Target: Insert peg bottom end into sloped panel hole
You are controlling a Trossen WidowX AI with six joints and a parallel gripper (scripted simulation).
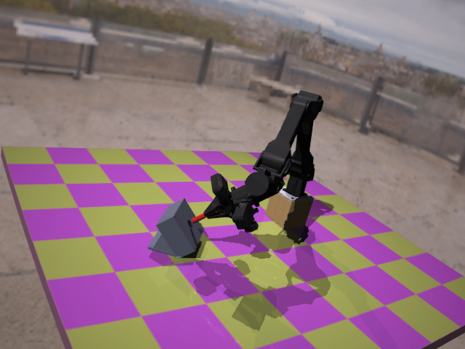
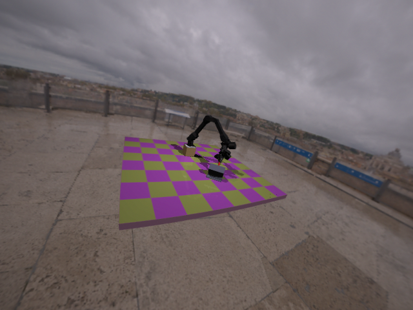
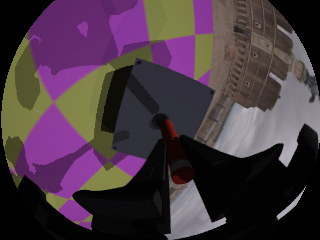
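Right now my gripper tip is 60 mm above the sloped panel, 40 mm to the left of it and 40 mm short of it. The rest, counted from my gripper tip: red peg (10 mm to the left, 10 mm behind, 10 mm above).
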